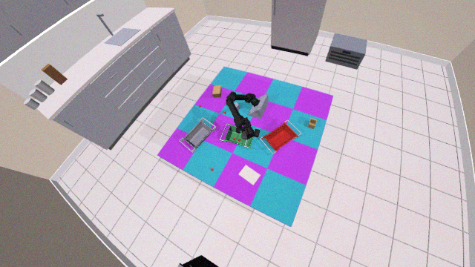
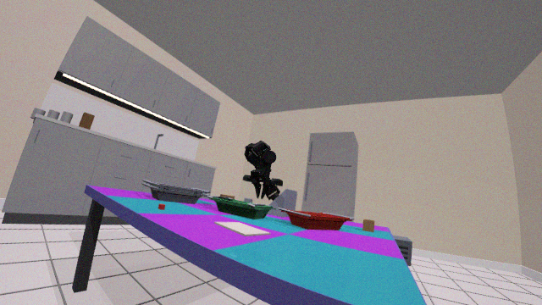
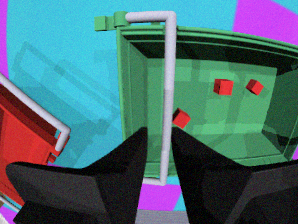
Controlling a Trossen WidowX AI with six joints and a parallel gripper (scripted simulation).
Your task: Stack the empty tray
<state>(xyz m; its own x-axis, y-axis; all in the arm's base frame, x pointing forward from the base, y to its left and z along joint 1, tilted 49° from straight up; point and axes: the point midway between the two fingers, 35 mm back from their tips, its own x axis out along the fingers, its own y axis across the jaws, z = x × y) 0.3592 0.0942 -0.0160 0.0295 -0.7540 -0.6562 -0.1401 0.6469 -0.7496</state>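
Now: gripper tip 240 mm to the right of the red tray, 120 mm past it and 50 mm above it. From my gripper tip the other things lie so: white flat plate (280 mm ahead, 130 mm to the left, 90 mm below).
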